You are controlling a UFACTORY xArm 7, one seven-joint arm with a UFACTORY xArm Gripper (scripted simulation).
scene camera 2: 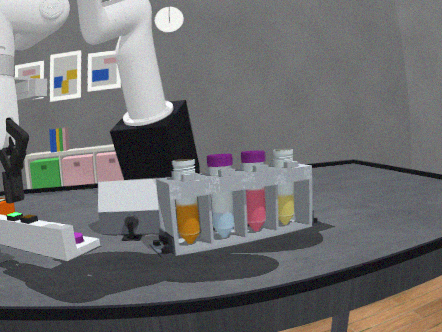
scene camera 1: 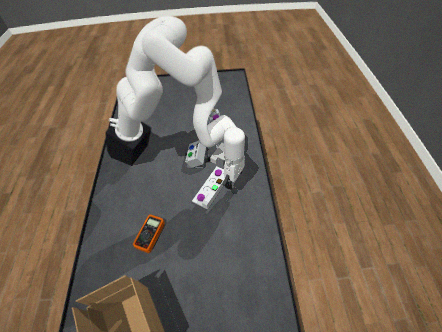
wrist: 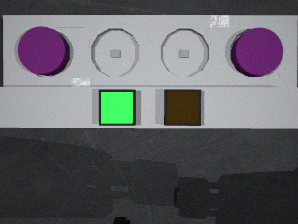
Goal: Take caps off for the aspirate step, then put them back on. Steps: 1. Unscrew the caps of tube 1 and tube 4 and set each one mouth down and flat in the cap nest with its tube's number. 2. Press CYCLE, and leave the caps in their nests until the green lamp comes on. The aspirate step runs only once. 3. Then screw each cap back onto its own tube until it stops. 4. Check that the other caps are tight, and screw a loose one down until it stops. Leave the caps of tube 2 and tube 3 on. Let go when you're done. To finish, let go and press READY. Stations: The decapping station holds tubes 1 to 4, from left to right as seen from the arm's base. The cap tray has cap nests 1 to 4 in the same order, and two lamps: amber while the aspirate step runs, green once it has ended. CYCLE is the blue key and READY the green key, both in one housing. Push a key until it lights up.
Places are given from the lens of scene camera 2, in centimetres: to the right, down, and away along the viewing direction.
key housing (scene camera 2: 136, 201): -13, 6, 61
